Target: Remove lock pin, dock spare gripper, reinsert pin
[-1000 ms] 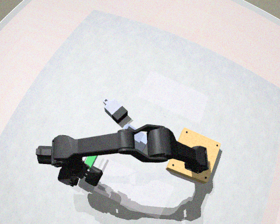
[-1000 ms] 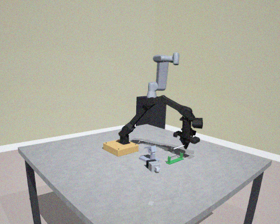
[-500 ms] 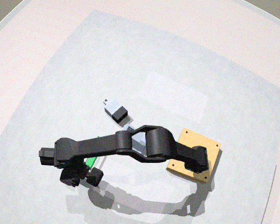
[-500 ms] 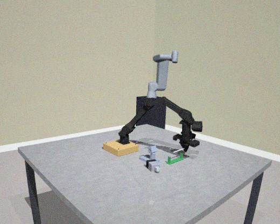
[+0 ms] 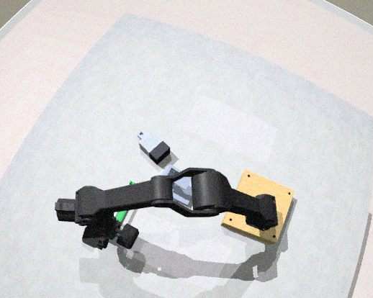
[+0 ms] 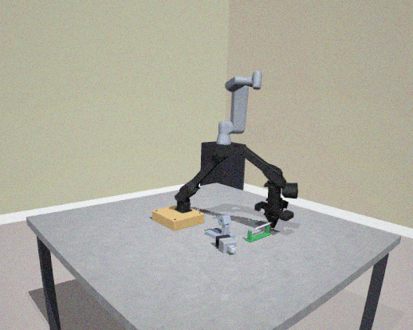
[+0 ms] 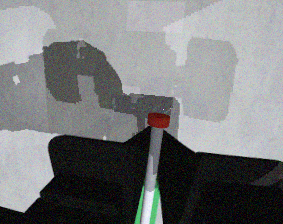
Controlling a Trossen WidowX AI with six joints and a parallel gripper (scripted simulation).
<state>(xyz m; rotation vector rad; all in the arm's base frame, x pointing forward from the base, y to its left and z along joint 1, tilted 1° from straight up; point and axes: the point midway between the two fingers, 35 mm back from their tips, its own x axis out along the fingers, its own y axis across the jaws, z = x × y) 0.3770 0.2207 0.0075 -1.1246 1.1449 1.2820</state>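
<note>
My gripper tip is now 100 mm to the left of the narrow green cradle. The rest, counted from my gripper tip: spare gripper: 300 mm to the right, 10 mm ahead; then mount: 220 mm to the right, 100 mm behind, 30 mm above.
</note>
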